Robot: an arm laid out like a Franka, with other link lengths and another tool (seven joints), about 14 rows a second.
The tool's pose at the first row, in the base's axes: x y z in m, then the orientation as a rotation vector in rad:
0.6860, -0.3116, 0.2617, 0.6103, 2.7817, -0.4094
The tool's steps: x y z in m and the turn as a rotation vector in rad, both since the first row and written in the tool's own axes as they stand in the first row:
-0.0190, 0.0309, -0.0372, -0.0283, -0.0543, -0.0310
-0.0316, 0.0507, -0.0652, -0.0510, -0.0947, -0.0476
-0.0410, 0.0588, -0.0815, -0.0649, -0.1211, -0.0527
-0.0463, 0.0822, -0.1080, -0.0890, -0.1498, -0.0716
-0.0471, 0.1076, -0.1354, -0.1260, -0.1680, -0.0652
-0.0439, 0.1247, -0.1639, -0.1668, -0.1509, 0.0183
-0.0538, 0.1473, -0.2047, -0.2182, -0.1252, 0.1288
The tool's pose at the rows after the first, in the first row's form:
0.7091, -0.2795, 0.2954, 0.5421, 2.7435, -0.3865
0.7234, -0.2577, 0.3210, 0.5007, 2.7117, -0.3661
0.7321, -0.2488, 0.3373, 0.4818, 2.6885, -0.3530
0.7419, -0.2217, 0.3584, 0.4418, 2.6678, -0.3294
0.7485, -0.1909, 0.3786, 0.4362, 2.6475, -0.2817
0.7477, -0.1655, 0.4003, 0.5418, 2.6308, -0.2073
0.7584, -0.1362, 0.4363, 0.6811, 2.6035, -0.1107

